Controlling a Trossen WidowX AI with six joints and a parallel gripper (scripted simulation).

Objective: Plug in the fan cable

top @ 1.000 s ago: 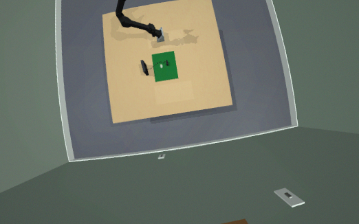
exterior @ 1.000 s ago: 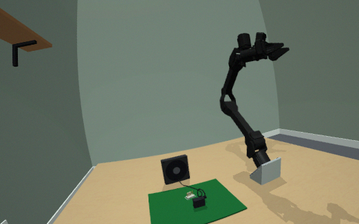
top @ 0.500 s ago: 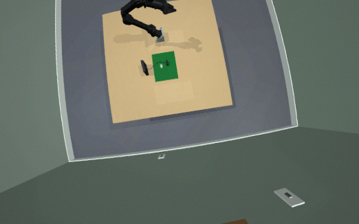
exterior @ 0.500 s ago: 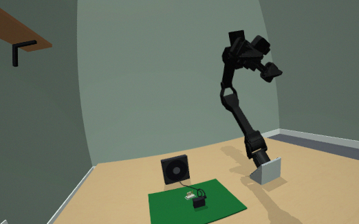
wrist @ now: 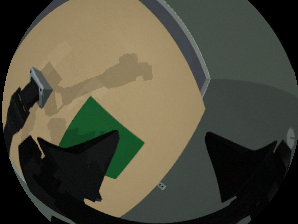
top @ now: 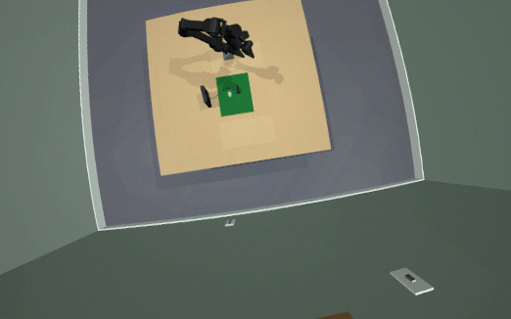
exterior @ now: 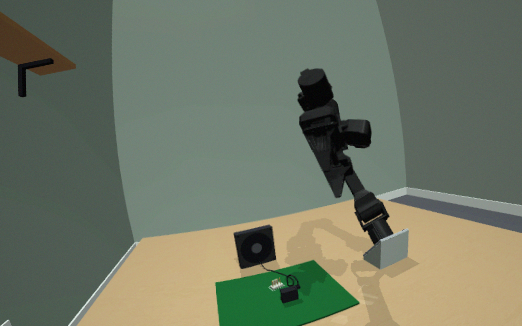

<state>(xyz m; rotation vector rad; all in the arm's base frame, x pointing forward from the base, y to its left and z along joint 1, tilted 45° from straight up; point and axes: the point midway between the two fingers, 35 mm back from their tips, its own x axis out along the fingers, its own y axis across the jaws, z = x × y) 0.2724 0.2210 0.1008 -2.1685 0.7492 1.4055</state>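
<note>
Right now the dark fan plug is 6 cm ahead of my gripper tip, 11 cm to the right of it and 27 cm below it. Also, from my gripper tip: pale four-pin header 6 cm ahead, 18 cm to the right, 28 cm below; green board 7 cm ahead, 14 cm to the right, 30 cm below; black fan 6 cm ahead, 33 cm to the right, 23 cm below.
</note>
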